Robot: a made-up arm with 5 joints.
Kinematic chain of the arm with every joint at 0, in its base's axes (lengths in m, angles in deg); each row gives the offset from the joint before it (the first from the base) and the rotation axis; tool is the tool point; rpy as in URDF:
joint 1: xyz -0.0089 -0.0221 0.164 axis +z
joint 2: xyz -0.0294 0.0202 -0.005 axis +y
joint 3: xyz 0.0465 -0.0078 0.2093 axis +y
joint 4: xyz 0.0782 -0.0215 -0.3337 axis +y
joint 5: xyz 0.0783 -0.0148 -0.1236 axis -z
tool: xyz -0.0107 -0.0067 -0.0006 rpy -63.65 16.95 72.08
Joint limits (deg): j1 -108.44..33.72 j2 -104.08..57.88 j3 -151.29..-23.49 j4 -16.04..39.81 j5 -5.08..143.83
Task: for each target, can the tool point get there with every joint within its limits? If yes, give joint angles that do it. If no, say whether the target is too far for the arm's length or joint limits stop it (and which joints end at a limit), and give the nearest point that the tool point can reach.
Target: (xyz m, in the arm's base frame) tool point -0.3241 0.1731 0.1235
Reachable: no: joint limits stop it (at a limit: joint 2, joint 3, joint 4) | nearest point -0.6118 0.3513 0.0922 | short by 0.340 m
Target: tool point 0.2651 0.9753 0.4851
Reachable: no: too far | nearest point 0.1769 0.6542 0.3770 | short by 0.350 m
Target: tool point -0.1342 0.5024 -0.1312
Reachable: no: joint limits stop it (at a limit: joint 2, joint 3, joint 4, joint 5) | nearest point -0.1735 0.6671 0.0758 | short by 0.267 m
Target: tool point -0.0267 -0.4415 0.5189
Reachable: yes | joints -90.42 -15.19 -83.73 31.45 78.45
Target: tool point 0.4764 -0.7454 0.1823
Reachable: no: too far | nearest point 0.3608 -0.5732 0.1967 | short by 0.208 m
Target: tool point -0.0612 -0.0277 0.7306
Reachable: yes | joints -7.67 -69.36 -72.60 -2.18 96.45
